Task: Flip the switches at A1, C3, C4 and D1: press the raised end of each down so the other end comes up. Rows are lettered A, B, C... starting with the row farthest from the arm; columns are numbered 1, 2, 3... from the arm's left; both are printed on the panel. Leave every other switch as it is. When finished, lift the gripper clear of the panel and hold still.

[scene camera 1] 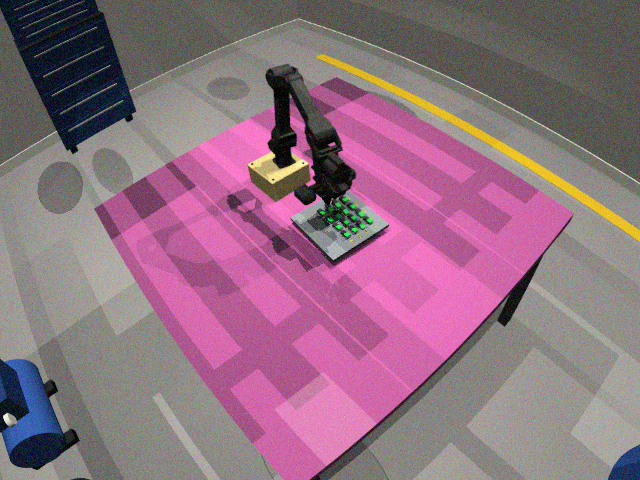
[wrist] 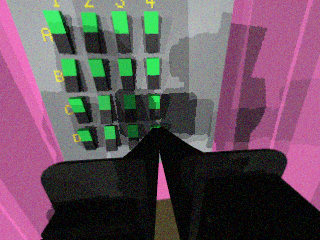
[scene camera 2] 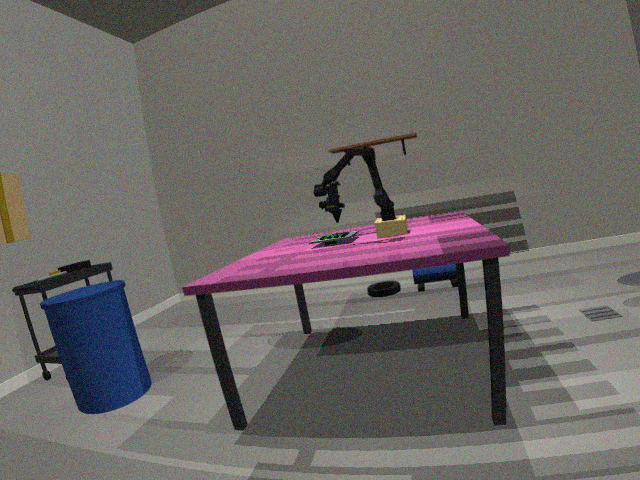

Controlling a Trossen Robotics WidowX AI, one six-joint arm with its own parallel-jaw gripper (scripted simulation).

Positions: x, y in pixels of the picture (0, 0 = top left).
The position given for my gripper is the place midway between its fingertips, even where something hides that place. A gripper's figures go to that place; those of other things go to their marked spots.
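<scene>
There's a rocker switch (wrist: 57, 25) that's 18 cm from the lens, and then my gripper (wrist: 157, 132), which is 11 cm from the lens.
</scene>
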